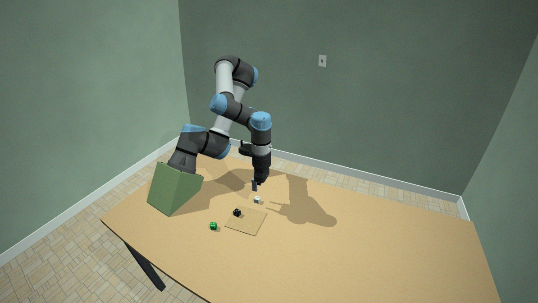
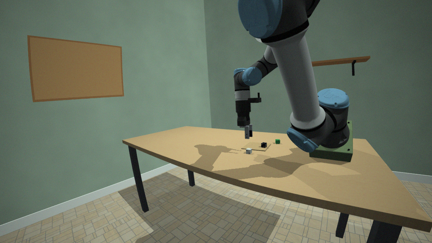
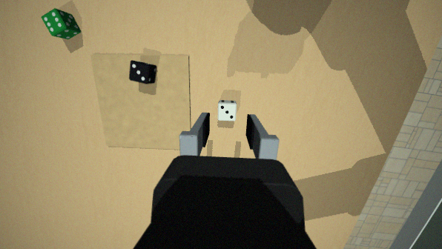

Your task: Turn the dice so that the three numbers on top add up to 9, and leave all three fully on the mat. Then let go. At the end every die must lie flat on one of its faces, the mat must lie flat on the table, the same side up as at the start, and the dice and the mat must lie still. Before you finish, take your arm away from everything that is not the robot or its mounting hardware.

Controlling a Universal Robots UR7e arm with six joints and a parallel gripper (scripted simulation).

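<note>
Right now the white die is 90 mm below my hand. The rest, counted from my hand: green die 70 mm behind, 240 mm to the right, 90 mm below; then black die 30 mm behind, 120 mm to the right, 90 mm below; then tan mat 20 mm ahead, 120 mm to the right, 100 mm below.
</note>
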